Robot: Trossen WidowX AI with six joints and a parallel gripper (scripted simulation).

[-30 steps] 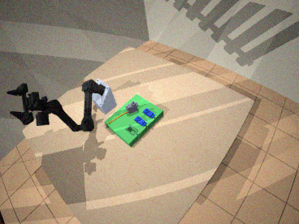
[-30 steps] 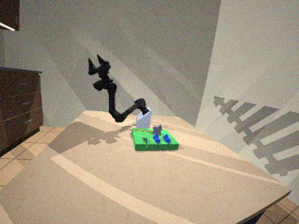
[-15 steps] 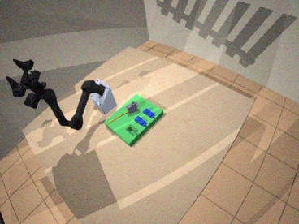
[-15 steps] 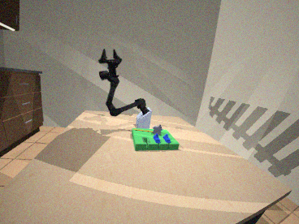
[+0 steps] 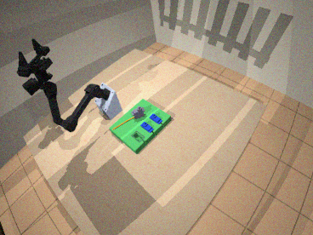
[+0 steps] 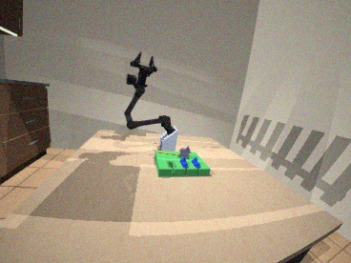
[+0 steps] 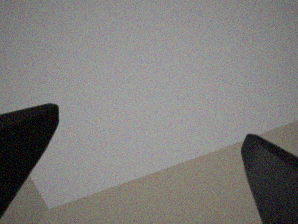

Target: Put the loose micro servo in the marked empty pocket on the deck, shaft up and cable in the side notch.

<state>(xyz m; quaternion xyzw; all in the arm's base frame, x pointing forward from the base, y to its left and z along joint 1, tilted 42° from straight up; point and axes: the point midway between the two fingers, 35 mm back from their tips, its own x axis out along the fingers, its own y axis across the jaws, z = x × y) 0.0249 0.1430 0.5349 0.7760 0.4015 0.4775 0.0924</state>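
My gripper tip is 66 cm above the green deck, 27 cm to the right of it and 20 cm short of it.
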